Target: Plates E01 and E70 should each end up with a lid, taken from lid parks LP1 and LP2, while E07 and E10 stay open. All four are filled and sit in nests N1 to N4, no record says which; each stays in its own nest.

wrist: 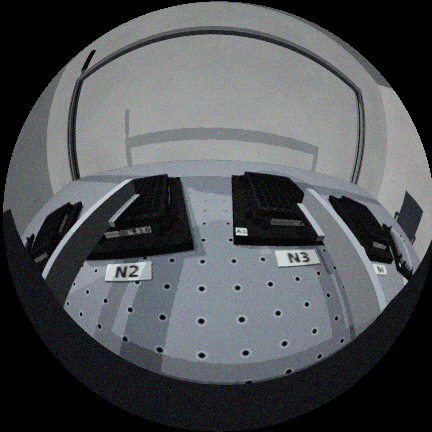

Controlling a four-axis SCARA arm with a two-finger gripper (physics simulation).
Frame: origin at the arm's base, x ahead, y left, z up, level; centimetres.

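Seen in the pictures: gripper, between the fingertips: (216,189).
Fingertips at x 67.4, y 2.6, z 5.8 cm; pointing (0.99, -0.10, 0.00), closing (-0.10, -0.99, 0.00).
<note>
Offsets run from my fingertips to a thing's top centre. "spot": to the spot under its first point.
My gripper (216,189) is open and empty; its fingers stand wide apart, over the left and right parts of the view. Behind the left finger, a dark plate {dx +3.9, dy +9.8, dz -1.9 cm} (150,200) sits in the nest marked N2 {spot: dx -5.4, dy +7.1, dz -4.3 cm} (128,271); its front label {spot: dx -1.9, dy +6.6, dz -2.9 cm} (141,230) seems to read E10. Behind the right finger, another dark plate {dx +5.6, dy -8.4, dz -1.9 cm} (275,192) with a grid of wells sits in the nest marked N3 {spot: dx -4.2, dy -7.3, dz -4.3 cm} (298,258); its label {spot: dx -0.7, dy -6.9, dz -2.9 cm} (286,222) is too blurred to read. Both plates show their well grids. The lid parks cannot be made out.
Another dark plate {dx -1.0, dy -25.3, dz -1.9 cm} (362,215) on a base stands at the right, with a partly legible tag {spot: dx -10.0, dy -21.4, dz -4.3 cm} (380,269). A dark item (400,255) stands beyond it. Another dark plate {dx -3.8, dy +26.5, dz -1.9 cm} (56,225) stands at the far left. A dark panel (411,215) rises at the right edge.
</note>
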